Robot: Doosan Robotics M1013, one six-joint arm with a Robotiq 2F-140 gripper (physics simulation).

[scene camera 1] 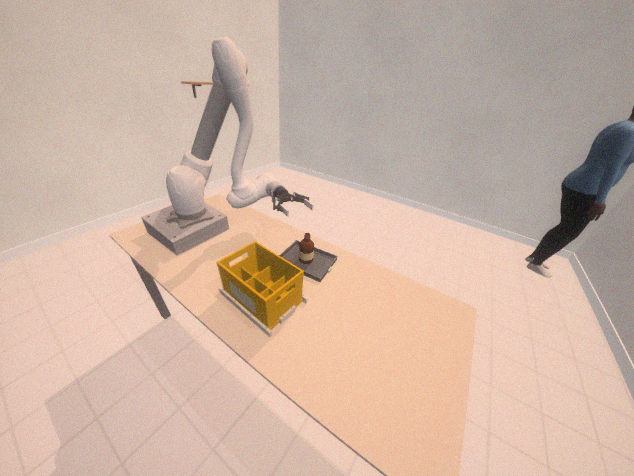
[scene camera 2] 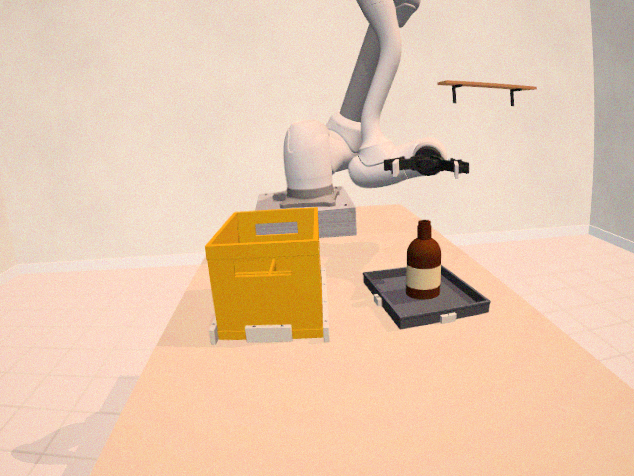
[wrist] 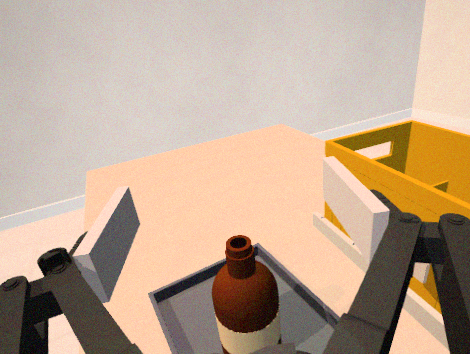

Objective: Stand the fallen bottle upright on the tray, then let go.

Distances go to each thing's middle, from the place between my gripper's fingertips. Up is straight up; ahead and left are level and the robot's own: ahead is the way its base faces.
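Labels:
The brown bottle (scene camera 2: 423, 264) is 17 cm below my hand, while being 6 cm ahead of it and 1 cm to the right of it.

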